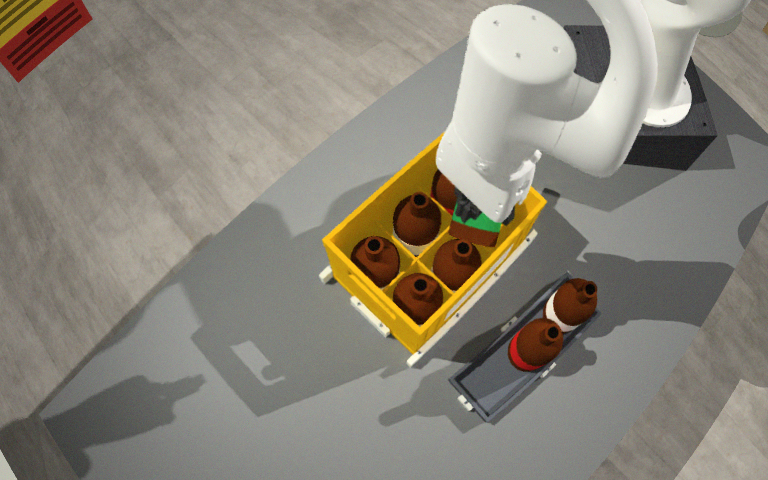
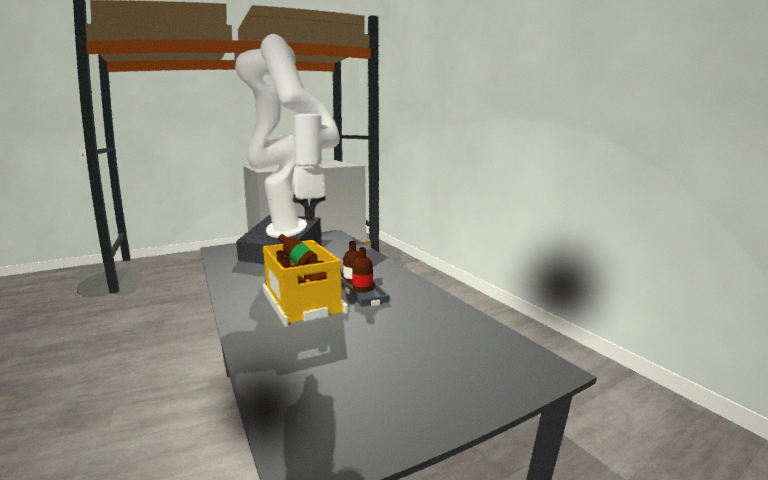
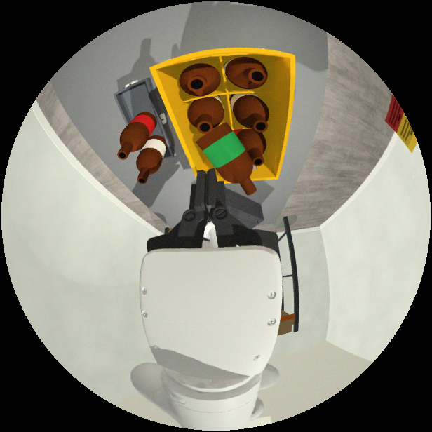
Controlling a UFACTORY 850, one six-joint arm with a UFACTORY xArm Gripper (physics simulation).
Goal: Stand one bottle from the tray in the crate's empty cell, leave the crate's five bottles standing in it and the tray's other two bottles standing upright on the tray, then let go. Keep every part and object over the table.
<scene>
In view: my gripper (image 1: 467, 211), a white-label bottle (image 1: 575, 301), a red-label bottle (image 1: 540, 341), a green-label bottle (image 1: 483, 231) and a red-label bottle (image 1: 442, 190).
The white-label bottle also shows in image 3 (image 3: 149, 159). The green-label bottle also shows in image 3 (image 3: 222, 147). My gripper shows as well in image 3 (image 3: 208, 178).
</scene>
